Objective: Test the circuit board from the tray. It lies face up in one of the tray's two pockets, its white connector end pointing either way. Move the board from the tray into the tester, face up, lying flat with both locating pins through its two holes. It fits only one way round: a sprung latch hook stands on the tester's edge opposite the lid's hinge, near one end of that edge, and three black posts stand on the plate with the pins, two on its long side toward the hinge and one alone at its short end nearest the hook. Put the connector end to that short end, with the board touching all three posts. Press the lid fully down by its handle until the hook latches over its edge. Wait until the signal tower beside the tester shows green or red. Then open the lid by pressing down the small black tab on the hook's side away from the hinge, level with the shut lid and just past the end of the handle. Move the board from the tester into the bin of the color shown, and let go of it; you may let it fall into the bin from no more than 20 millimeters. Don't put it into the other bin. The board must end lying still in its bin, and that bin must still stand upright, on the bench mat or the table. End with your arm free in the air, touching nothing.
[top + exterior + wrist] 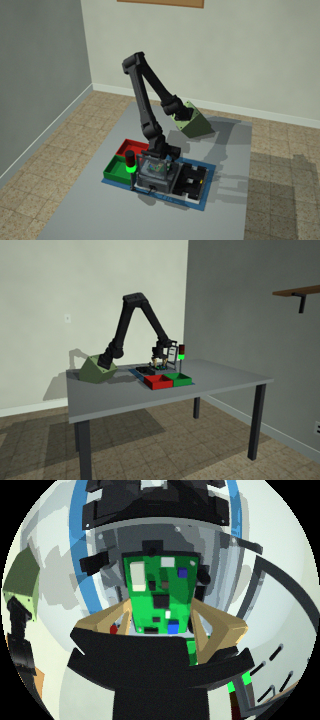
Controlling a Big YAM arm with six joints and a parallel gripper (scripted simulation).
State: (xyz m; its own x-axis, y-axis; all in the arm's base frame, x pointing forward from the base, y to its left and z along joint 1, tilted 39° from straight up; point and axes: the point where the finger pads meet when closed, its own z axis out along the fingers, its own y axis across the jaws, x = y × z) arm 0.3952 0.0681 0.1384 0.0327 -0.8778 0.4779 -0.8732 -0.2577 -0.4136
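My gripper is now right at the green circuit board. The rest, counted from my hand: tester plate (10 mm to the left, 10 mm below, 10 mm ahead); then latch hook (60 mm to the left, 60 mm behind, 10 mm above); then clear lid (110 mm ahead, 110 mm above).
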